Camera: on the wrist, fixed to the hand. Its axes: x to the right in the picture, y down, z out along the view.
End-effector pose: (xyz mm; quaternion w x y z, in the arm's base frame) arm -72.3 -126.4 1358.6 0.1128 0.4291 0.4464 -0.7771
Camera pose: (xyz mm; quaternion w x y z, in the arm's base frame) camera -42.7 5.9 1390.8 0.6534 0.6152 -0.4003 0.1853
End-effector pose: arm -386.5 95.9 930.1 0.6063 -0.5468 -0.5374 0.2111
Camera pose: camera -317.2 8.7 1013.9 0.0686 0.5683 -0.6626 -0.4830
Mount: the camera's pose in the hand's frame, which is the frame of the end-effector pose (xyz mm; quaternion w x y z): -15.2 -78.9 -113.9 0.0150 0.0174 0.2207 0.9751
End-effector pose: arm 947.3 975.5 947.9 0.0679 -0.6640 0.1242 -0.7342
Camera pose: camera 841.1 1065.8 944.9 0.7011 0.2744 0.6515 -0.0935
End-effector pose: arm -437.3 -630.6 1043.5 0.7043 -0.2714 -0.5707 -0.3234
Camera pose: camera -428.2 -764.7 1006.7 0.4566 -0.4769 0.4059 0.6319
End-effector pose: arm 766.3 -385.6 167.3 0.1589 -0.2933 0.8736 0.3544
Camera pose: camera 819.5 -506.2 212.7 0.5309 -0.7720 -0.3403 -0.0803
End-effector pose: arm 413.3 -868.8 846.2 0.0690 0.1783 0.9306 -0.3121
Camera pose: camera 395.9 -862.7 984.4 0.0969 0.9802 -0.1501 0.0858
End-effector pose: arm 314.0 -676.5 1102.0 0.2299 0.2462 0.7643 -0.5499
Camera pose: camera 266.9 -591.4 1201.8 0.3667 0.8743 -0.1874 0.2570
